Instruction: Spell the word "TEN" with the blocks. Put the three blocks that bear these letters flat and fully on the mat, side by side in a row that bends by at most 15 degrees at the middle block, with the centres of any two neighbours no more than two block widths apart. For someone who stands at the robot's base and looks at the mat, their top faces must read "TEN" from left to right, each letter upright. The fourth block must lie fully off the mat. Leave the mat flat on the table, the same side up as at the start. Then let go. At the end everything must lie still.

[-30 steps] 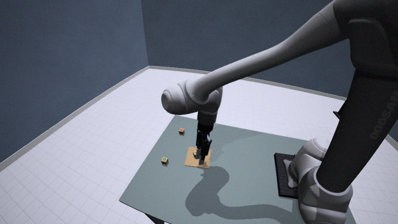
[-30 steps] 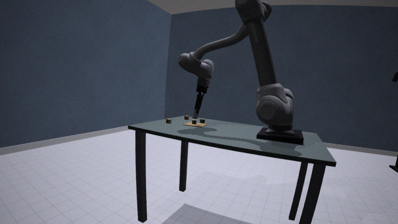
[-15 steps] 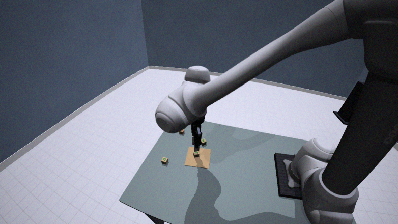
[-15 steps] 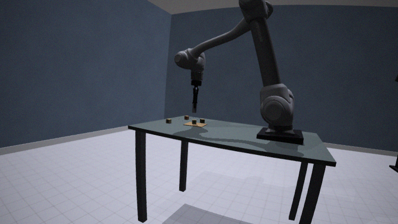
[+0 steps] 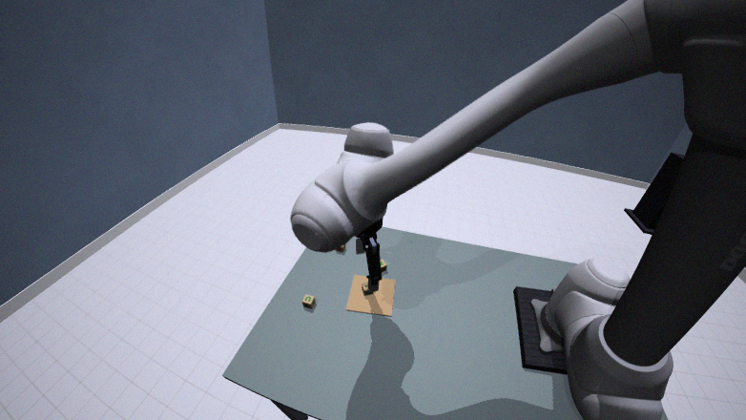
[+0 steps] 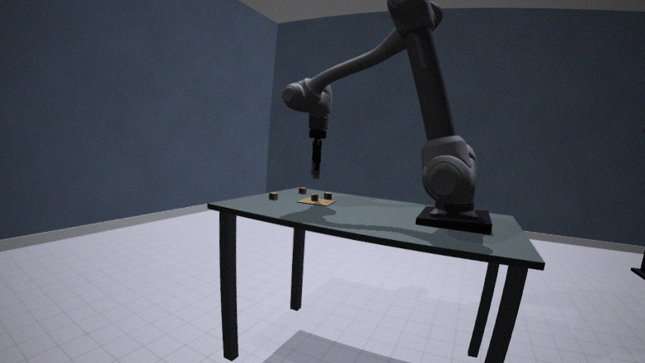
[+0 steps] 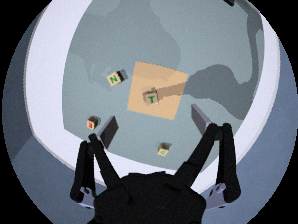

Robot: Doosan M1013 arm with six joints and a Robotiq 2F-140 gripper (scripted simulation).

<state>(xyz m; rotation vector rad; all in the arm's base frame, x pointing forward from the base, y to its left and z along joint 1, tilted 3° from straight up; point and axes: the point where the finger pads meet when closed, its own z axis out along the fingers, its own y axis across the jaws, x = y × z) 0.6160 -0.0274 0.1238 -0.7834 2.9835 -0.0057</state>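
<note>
My hand is 10 cm above the block and 1 cm to the left of it. From my hand the other things lie so: tan mat: 12 cm below, 2 cm behind.
</note>
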